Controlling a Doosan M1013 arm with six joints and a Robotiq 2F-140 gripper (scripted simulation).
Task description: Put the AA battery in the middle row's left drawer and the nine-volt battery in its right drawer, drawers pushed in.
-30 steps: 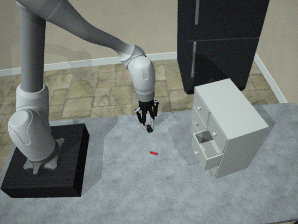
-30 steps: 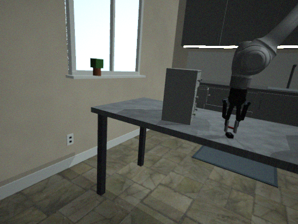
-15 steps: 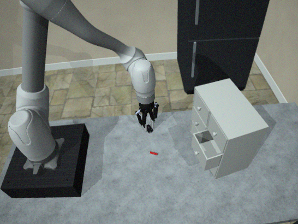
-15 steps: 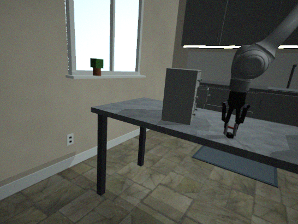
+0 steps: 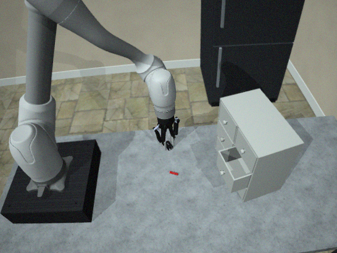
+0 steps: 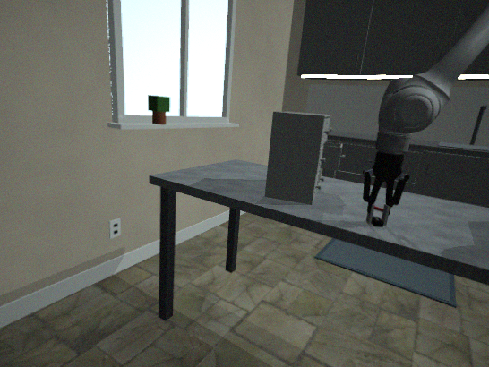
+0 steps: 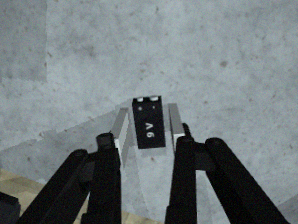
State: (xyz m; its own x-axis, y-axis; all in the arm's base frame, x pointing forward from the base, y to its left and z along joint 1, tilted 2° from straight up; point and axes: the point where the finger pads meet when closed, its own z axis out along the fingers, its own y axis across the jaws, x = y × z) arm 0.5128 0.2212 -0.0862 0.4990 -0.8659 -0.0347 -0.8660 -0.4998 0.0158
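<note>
Now: hand 20 mm above the black nine-volt battery and 10 mm to the left of it.
</note>
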